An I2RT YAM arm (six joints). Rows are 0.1 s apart.
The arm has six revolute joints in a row. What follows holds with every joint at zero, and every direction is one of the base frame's. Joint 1 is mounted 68 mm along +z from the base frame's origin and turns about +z. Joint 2 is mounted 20 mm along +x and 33.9 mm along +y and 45.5 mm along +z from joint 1 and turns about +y. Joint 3 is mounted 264 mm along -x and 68.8 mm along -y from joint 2 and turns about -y. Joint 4 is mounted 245 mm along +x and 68.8 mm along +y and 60 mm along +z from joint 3 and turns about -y. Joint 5 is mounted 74 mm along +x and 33.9 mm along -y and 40.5 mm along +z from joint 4 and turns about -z. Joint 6 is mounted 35.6 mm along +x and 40.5 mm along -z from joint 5 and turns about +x. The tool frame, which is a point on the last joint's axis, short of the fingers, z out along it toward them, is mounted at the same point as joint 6; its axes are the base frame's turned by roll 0, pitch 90 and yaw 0 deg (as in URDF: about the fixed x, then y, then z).
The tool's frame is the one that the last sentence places.
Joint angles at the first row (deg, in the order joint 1, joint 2, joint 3, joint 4, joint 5, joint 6):
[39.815, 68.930, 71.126, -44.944, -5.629, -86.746]
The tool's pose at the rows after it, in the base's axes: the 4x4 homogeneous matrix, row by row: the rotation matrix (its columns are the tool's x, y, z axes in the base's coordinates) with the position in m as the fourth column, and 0 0 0 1 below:
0.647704, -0.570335, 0.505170, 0.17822; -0.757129, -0.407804, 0.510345, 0.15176; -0.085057, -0.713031, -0.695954, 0.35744; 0, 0, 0, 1
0.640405, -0.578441, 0.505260, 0.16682; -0.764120, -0.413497, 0.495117, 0.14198; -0.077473, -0.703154, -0.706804, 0.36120; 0, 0, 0, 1
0.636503, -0.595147, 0.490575, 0.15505; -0.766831, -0.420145, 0.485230, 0.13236; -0.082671, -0.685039, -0.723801, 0.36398; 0, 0, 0, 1
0.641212, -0.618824, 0.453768, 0.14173; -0.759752, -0.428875, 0.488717, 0.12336; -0.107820, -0.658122, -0.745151, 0.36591; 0, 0, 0, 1
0.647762, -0.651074, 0.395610, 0.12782; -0.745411, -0.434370, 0.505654, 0.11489; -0.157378, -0.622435, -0.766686, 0.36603; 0, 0, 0, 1
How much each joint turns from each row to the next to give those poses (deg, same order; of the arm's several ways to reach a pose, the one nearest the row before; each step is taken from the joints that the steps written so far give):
[0.004, -2.209, -0.193, -3.501, 1.702, -0.267]
[0.061, -2.515, -0.178, -3.170, 0.717, 0.089]
[0.031, -2.323, -0.004, -3.722, -0.083, 0.345]
[0.247, -2.258, 0.087, -4.259, -1.346, 0.681]
[0.269, -2.222, -0.170, -4.301, -2.737, 1.195]

